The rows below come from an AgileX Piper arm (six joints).
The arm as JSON. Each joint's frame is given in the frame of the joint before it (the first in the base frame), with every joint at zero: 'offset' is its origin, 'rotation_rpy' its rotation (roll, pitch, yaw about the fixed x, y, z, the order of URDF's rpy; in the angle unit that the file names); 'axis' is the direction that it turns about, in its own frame. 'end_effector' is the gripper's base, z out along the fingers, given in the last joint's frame.
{
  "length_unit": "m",
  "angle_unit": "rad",
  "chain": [
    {
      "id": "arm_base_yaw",
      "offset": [
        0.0,
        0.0,
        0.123
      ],
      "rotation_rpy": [
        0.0,
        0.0,
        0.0
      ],
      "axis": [
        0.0,
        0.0,
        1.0
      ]
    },
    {
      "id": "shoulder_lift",
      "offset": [
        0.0,
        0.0,
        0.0
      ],
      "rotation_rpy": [
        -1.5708,
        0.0,
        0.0
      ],
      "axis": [
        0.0,
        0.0,
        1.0
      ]
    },
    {
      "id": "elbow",
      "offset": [
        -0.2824,
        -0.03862,
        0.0
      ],
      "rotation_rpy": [
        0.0,
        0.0,
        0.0
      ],
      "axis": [
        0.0,
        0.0,
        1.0
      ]
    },
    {
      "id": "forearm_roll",
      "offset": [
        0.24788,
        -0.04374,
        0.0
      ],
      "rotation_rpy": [
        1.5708,
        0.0,
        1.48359
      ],
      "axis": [
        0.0,
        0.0,
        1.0
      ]
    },
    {
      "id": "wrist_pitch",
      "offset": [
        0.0,
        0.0,
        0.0
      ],
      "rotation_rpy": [
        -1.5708,
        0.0,
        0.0
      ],
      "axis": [
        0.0,
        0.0,
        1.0
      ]
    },
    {
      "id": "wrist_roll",
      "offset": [
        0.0,
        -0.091,
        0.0
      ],
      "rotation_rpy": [
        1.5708,
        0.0,
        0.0
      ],
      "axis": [
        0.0,
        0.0,
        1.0
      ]
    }
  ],
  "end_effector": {
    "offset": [
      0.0,
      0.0,
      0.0
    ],
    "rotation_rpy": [
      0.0,
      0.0,
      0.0
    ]
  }
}
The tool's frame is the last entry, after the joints.
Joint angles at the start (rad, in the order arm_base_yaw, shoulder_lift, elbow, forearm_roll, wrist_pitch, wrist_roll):
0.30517, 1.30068, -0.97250, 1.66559, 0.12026, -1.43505
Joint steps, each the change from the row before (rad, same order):
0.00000, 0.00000, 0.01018, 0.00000, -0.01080, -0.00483
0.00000, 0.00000, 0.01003, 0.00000, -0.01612, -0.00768
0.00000, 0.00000, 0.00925, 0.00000, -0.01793, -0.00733
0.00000, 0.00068, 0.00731, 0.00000, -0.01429, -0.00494
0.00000, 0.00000, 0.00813, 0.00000, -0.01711, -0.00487
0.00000, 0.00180, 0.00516, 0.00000, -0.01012, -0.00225
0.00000, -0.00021, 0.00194, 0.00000, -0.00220, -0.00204
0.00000, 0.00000, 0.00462, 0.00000, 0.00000, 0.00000
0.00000, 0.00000, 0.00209, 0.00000, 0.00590, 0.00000
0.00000, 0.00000, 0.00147, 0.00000, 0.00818, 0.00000
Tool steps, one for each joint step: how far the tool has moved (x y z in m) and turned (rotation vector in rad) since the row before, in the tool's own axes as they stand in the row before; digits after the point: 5 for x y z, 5 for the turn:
0.00325, -0.00179, 0.00017, 0.01300, 0.00841, -0.00367
0.00314, -0.00224, 0.00016, 0.01819, 0.00769, -0.00667
0.00288, -0.00232, 0.00015, 0.01977, 0.00687, -0.00655
0.00244, -0.00187, 0.00032, 0.01585, 0.00618, -0.00440
0.00255, -0.00212, 0.00014, 0.01865, 0.00610, -0.00444
0.00203, -0.00138, 0.00060, 0.01144, 0.00576, -0.00198
0.00058, -0.00032, -0.00002, 0.00253, 0.00147, -0.00198
0.00155, -0.00031, 0.00009, 0.00090, 0.00453, 0.00015
0.00075, 0.00039, 0.00004, -0.00546, 0.00265, 0.00007
0.00057, 0.00064, 0.00003, -0.00785, 0.00227, 0.00006

